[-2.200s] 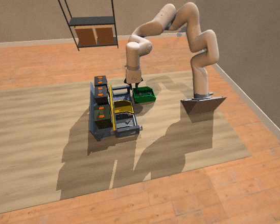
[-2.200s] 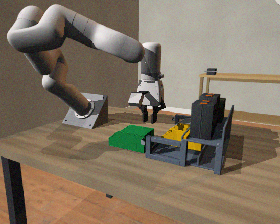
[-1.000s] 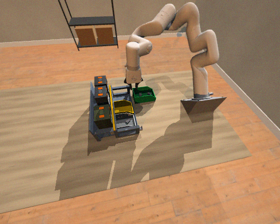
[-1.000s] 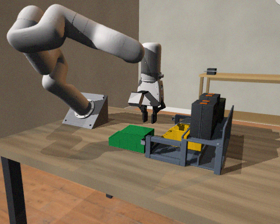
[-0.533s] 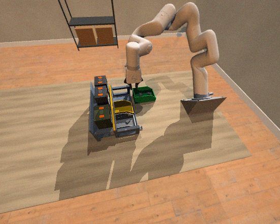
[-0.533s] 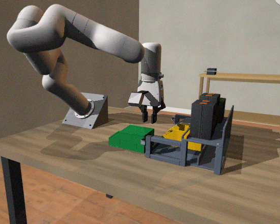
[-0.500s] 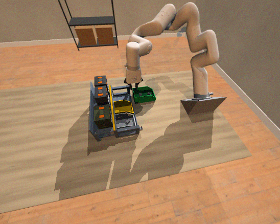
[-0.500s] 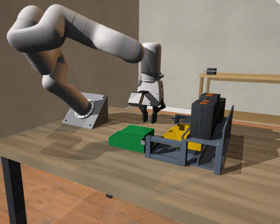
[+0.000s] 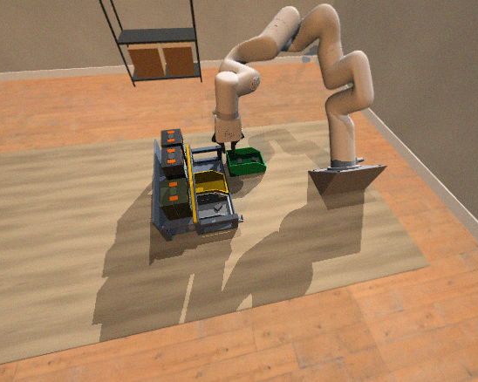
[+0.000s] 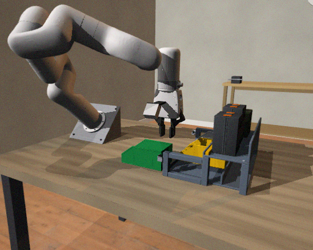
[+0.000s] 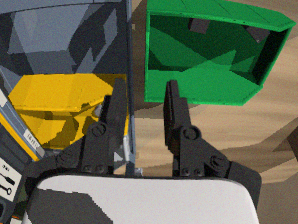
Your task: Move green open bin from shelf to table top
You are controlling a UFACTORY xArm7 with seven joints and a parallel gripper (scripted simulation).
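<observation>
The green open bin is 8 cm behind my hand and 10 cm below it. From my hand the other things lie so: yellow bin 12 cm ahead, 11 cm to the left, 9 cm below; then grey bin 13 cm ahead, 22 cm to the left, 9 cm below.
</observation>
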